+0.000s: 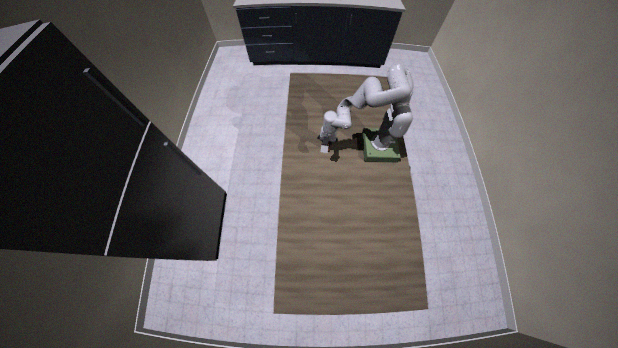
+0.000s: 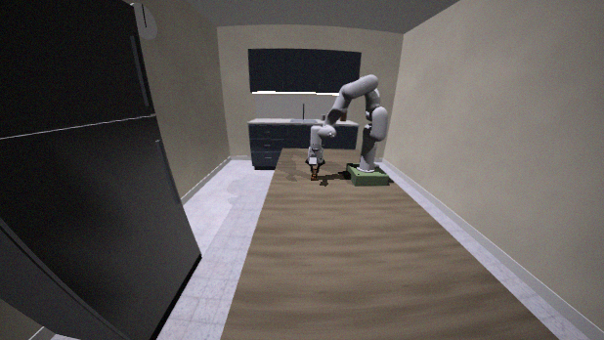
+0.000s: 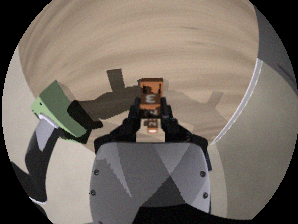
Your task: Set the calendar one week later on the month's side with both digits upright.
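Right now the calendar cube is 10 mm below my hand. Round my hand: calendar tray (20 mm to the right, 70 mm below).
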